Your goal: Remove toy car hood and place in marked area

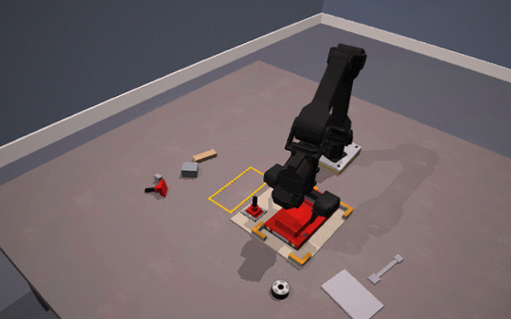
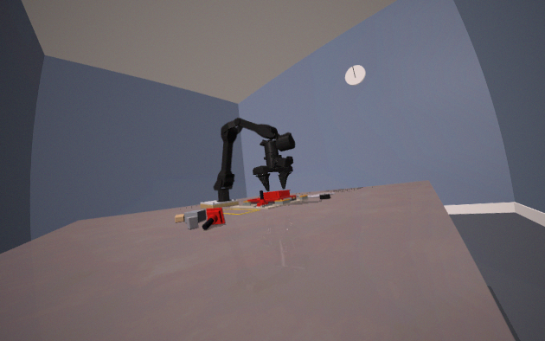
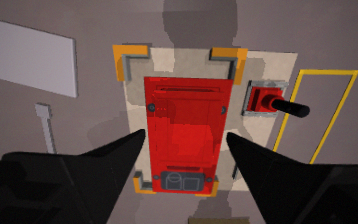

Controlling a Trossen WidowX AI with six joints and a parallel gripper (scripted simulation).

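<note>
Now: the red hood 1 cm below my gripper tip. Round my gripper tip: wheel: 16 cm ahead, 11 cm to the left, 5 cm below; then tan bar: 2 cm ahead, 38 cm to the right, 5 cm below; then grey sheet: 4 cm ahead, 23 cm to the left, 5 cm below.
</note>
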